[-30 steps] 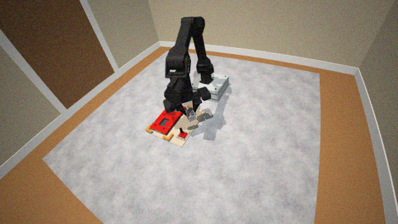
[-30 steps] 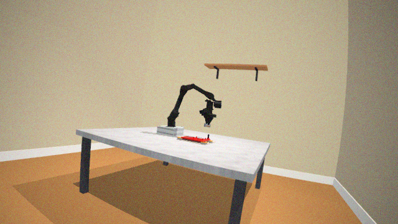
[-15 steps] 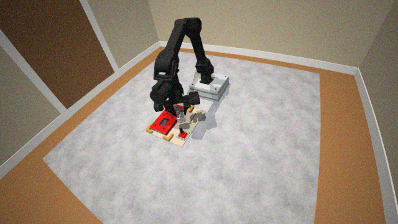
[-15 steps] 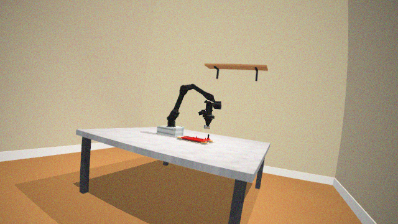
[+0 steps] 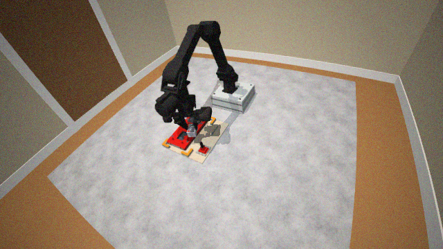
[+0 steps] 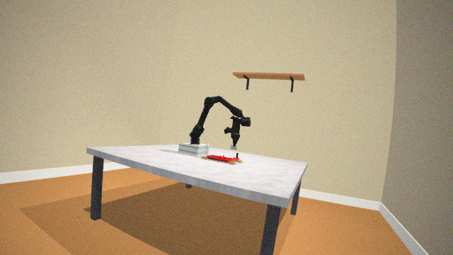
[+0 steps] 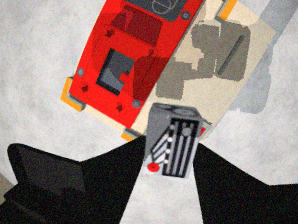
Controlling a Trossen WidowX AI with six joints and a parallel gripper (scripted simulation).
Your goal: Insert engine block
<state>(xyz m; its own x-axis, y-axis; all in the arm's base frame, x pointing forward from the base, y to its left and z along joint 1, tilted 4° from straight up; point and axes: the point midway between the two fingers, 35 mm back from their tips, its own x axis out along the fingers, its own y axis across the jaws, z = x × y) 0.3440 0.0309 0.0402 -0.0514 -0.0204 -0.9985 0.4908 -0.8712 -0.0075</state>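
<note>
Now: gripper tip 4 cm past the tan base plate, 6 cm to the left of it and 10 cm above it. Round my gripper tip: grey engine block (1 cm below).
</note>
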